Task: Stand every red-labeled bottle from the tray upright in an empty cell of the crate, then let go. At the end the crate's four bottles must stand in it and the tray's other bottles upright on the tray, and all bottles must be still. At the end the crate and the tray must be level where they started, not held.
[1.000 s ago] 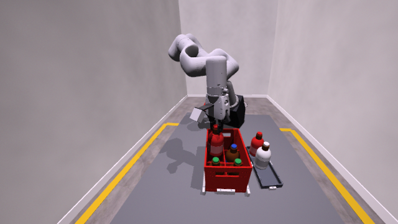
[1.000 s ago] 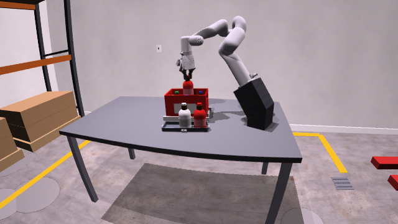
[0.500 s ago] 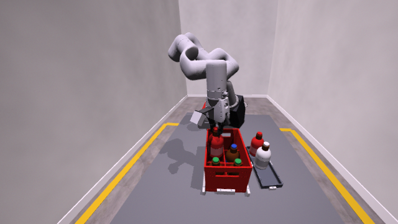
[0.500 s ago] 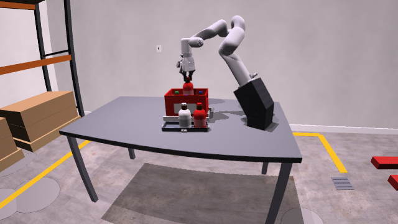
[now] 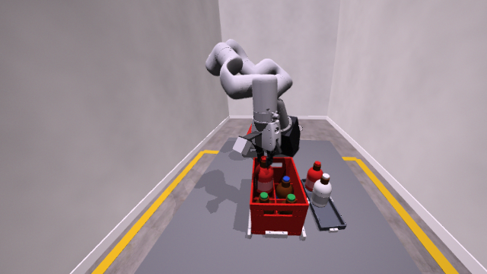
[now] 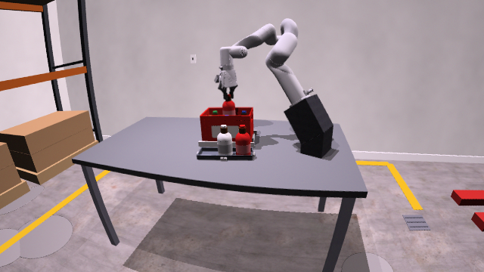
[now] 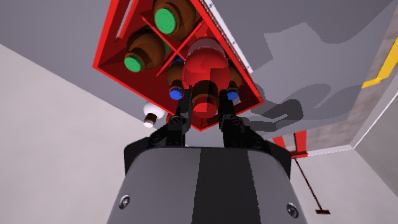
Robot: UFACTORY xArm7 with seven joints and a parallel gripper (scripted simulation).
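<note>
Now: the red crate 17 cm below my hand and 4 cm to the left of it. Also, from my hand: white bottle 25 cm to the left, 17 cm below; dark tray 26 cm to the left, 25 cm below.
</note>
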